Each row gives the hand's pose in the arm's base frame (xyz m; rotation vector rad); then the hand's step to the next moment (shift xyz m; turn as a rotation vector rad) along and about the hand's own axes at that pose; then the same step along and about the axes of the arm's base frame.
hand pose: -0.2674 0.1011 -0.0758 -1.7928 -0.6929 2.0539
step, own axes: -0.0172 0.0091 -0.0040 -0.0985 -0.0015 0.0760
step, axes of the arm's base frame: 0.0073 -0.0163 0.0088 -0.0596 -0.0630 0.0892
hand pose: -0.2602 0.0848 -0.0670 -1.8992 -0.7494 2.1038
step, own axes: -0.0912 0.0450 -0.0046 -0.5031 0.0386 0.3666
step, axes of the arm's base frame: 0.0260 -0.0807 0.0564 -0.2754 -0.3563 0.4315
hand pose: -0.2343 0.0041 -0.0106 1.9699 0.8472 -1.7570
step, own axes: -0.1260 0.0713 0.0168 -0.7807 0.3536 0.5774
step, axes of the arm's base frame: 0.0280 -0.0883 0.1125 -0.2433 -0.7792 0.6337
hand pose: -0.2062 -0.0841 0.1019 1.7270 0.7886 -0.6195
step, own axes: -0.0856 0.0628 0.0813 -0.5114 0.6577 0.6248
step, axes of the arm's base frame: -0.0086 -0.1074 0.0793 0.1618 -0.8295 0.6084
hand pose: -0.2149 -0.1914 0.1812 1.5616 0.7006 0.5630
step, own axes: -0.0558 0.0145 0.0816 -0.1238 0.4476 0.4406
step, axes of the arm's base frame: 0.0209 -0.0974 0.0081 0.2767 -0.4142 0.4021
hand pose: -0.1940 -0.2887 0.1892 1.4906 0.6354 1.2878
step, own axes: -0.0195 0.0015 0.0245 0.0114 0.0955 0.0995
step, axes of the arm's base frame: 0.0169 -0.0261 -0.0040 0.0751 -0.0573 0.1012
